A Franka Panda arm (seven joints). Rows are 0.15 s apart.
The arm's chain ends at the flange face. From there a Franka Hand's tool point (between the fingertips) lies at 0.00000 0.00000 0.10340 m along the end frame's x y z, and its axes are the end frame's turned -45 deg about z.
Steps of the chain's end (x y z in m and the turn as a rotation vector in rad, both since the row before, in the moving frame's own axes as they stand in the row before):
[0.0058, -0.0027, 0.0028, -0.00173, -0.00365, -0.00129]
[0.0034, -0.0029, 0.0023, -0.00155, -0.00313, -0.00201]
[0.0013, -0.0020, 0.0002, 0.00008, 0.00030, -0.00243]
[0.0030, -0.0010, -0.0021, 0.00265, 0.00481, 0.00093]
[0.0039, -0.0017, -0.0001, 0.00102, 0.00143, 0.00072]
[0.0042, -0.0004, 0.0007, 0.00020, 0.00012, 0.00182]
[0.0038, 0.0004, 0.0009, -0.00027, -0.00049, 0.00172]
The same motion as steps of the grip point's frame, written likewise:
[0.0056, 0.0021, 0.0028, 0.00136, -0.00380, -0.00129]
[0.0041, 0.0002, 0.0023, 0.00112, -0.00331, -0.00201]
[0.0024, -0.0005, 0.0002, -0.00016, 0.00027, -0.00243]
[0.0034, 0.0016, -0.0021, -0.00153, 0.00528, 0.00093]
[0.0041, 0.0016, -0.0001, -0.00029, 0.00173, 0.00072]
[0.0033, 0.0027, 0.0007, 0.00006, 0.00023, 0.00182]
[0.0023, 0.0030, 0.0009, 0.00016, -0.00054, 0.00172]

